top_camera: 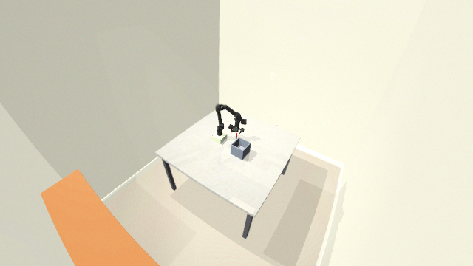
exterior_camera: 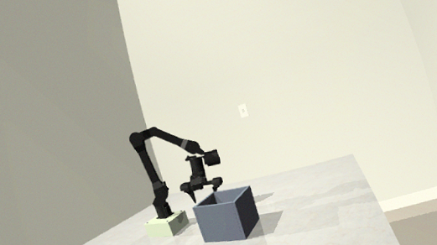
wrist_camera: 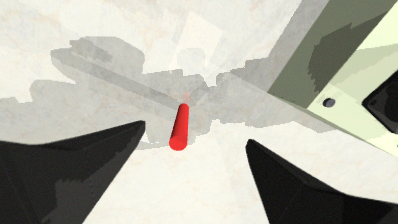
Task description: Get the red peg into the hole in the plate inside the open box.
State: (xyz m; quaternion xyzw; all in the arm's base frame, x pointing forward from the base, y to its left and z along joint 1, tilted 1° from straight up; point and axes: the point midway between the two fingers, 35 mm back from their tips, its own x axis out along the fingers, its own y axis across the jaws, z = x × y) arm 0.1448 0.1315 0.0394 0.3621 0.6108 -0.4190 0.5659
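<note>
My gripper tip is now 1 cm short of the red peg, 1 cm to the right of it and 3 cm above it. From my gripper tip the other things lie so: pale plate 21 cm ahead, 16 cm to the right, 2 cm below.
</note>
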